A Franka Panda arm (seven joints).
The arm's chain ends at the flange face. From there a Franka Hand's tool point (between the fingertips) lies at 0.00 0.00 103.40 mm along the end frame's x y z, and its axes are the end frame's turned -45 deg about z.
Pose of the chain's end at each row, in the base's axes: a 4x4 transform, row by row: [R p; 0 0 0 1], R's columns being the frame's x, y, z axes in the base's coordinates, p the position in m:
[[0.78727, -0.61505, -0.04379, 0.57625], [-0.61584, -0.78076, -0.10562, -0.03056], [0.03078, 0.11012, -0.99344, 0.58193], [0, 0, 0, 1]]
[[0.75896, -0.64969, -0.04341, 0.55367], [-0.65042, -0.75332, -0.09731, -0.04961], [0.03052, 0.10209, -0.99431, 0.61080], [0, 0, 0, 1]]
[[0.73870, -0.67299, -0.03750, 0.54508], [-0.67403, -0.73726, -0.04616, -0.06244], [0.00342, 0.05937, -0.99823, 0.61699], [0, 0, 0, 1]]
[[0.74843, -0.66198, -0.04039, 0.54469], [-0.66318, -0.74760, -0.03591, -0.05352], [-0.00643, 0.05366, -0.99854, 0.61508], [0, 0, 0, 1]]
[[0.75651, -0.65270, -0.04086, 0.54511], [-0.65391, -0.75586, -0.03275, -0.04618], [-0.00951, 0.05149, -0.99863, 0.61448], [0, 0, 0, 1]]
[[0.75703, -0.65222, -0.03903, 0.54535], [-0.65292, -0.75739, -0.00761, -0.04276], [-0.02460, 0.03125, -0.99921, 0.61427], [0, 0, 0, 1]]
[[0.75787, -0.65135, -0.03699, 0.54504], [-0.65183, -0.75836, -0.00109, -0.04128], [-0.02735, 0.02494, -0.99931, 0.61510], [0, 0, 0, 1]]
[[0.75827, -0.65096, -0.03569, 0.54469], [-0.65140, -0.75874, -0.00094, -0.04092], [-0.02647, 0.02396, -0.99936, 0.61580], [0, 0, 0, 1]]
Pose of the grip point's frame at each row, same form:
[[0.99159, 0.12178, -0.04379, 0.57172], [0.11662, -0.98755, -0.10562, -0.04148], [-0.05610, 0.09963, -0.99344, 0.47921], [0, 0, 0, 1]]
[[0.99607, 0.07727, -0.04341, 0.54918], [0.07276, -0.99259, -0.09731, -0.05967], [-0.05061, 0.09377, -0.99431, 0.50799], [0, 0, 0, 1]]
[[0.99822, 0.04646, -0.03750, 0.54120], [0.04471, -0.99793, -0.04616, -0.06721], [-0.03956, 0.04440, -0.99823, 0.51377], [0, 0, 0, 1]]
[[0.99731, 0.06113, -0.04039, 0.54051], [0.05969, -0.99757, -0.03591, -0.05723], [-0.04249, 0.03340, -0.99854, 0.51183], [0, 0, 0, 1]]
[[0.99646, 0.07340, -0.04086, 0.54089], [0.07209, -0.99686, -0.03275, -0.04957], [-0.04313, 0.02968, -0.99863, 0.51122], [0, 0, 0, 1]]
[[0.99649, 0.07411, -0.03903, 0.54131], [0.07387, -0.99724, -0.00761, -0.04355], [-0.03949, 0.00470, -0.99921, 0.51095], [0, 0, 0, 1]]
[[0.99647, 0.07532, -0.03699, 0.54122], [0.07533, -0.99715, -0.00109, -0.04139], [-0.03697, -0.00170, -0.99931, 0.51177], [0, 0, 0, 1]]
[[0.99648, 0.07588, -0.03569, 0.54100], [0.07590, -0.99712, -0.00094, -0.04102], [-0.03566, -0.00177, -0.99936, 0.51247], [0, 0, 0, 1]]

